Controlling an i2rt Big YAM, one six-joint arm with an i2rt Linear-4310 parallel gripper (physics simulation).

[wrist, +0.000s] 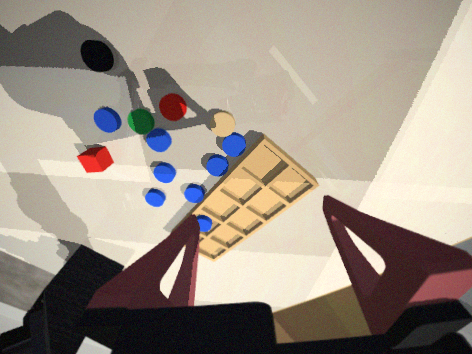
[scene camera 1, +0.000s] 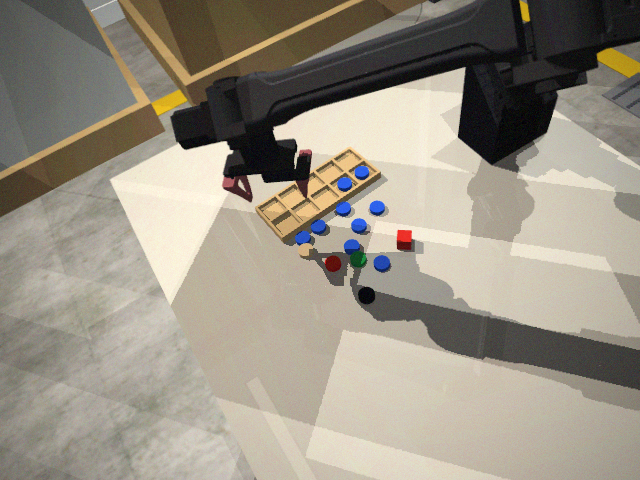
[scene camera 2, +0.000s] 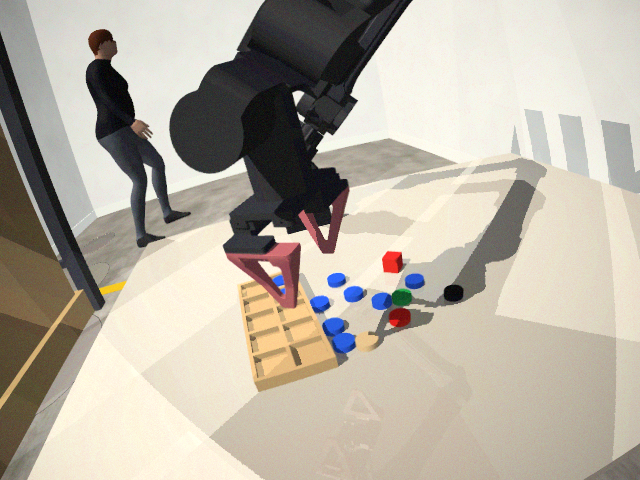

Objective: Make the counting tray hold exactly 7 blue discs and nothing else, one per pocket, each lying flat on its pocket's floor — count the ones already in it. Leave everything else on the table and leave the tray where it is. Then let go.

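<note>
The wooden counting tray (scene camera 1: 283,238) (scene camera 2: 297,375) (wrist: 316,184) has two rows of pockets. Two blue discs, one (scene camera 1: 361,172) in an end pocket and another (scene camera 1: 344,183) in the pocket beside it, lie in the same row; fingers partly hide them in the other views. Several blue discs lie on the table beside the tray, including one (scene camera 1: 302,237) (scene camera 2: 343,342) (wrist: 234,144) close to its long side and one (scene camera 1: 381,262) (scene camera 2: 414,281) (wrist: 107,119) farther out. My gripper (scene camera 1: 279,198) (scene camera 2: 310,279) (wrist: 258,211) is open and empty, above the tray, fingers pointing down.
A tan disc (scene camera 1: 305,251) (scene camera 2: 366,341) (wrist: 223,124) lies next to the nearest blue disc. A dark red disc (scene camera 1: 332,263), a green disc (scene camera 1: 358,259), a black disc (scene camera 1: 366,295) and a red cube (scene camera 1: 404,239) are also on the table. The green disc is close to a blue one.
</note>
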